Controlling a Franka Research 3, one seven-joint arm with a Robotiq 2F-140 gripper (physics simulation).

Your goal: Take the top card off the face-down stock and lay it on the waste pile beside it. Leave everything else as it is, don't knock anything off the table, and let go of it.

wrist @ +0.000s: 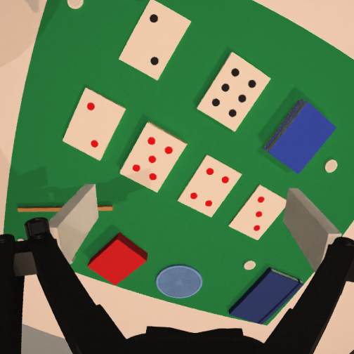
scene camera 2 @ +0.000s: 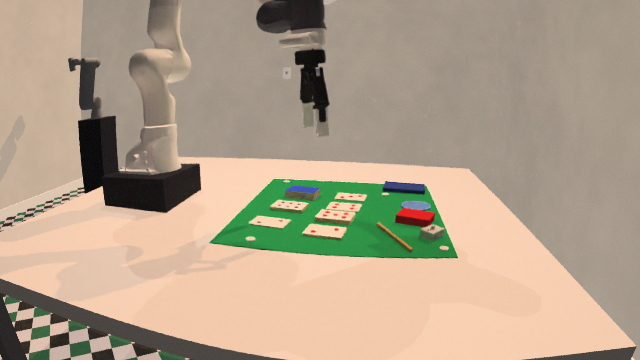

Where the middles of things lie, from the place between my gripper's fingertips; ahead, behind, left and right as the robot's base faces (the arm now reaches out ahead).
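Distances from my hand: red box [wrist: 120, 256], 50 mm to the right, 260 mm ahead and 210 mm below; green mat [scene camera 2: 363, 238], 50 mm to the left, 80 mm ahead and 230 mm below.
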